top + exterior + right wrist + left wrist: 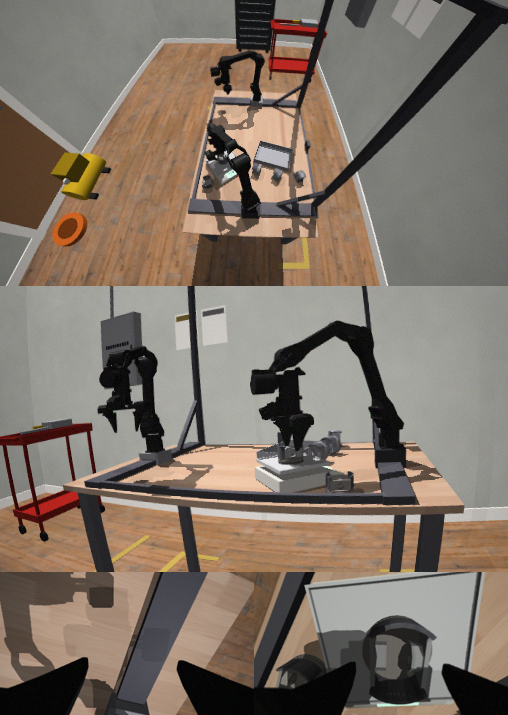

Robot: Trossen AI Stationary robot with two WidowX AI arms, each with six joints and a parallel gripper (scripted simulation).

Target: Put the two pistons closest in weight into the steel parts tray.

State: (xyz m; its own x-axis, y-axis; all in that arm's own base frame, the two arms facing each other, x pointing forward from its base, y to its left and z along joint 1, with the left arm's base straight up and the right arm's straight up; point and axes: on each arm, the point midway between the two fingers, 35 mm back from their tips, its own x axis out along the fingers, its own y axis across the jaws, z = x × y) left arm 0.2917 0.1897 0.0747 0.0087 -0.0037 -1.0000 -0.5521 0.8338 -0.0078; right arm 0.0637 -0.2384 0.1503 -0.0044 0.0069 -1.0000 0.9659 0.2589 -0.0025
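My left hand is 8 cm above the scale plate. From my left hand the other things lie so: steel parts tray (33 cm behind, 12 cm below, 9 cm to the right); white scale (10 cm below, 1 cm to the left).
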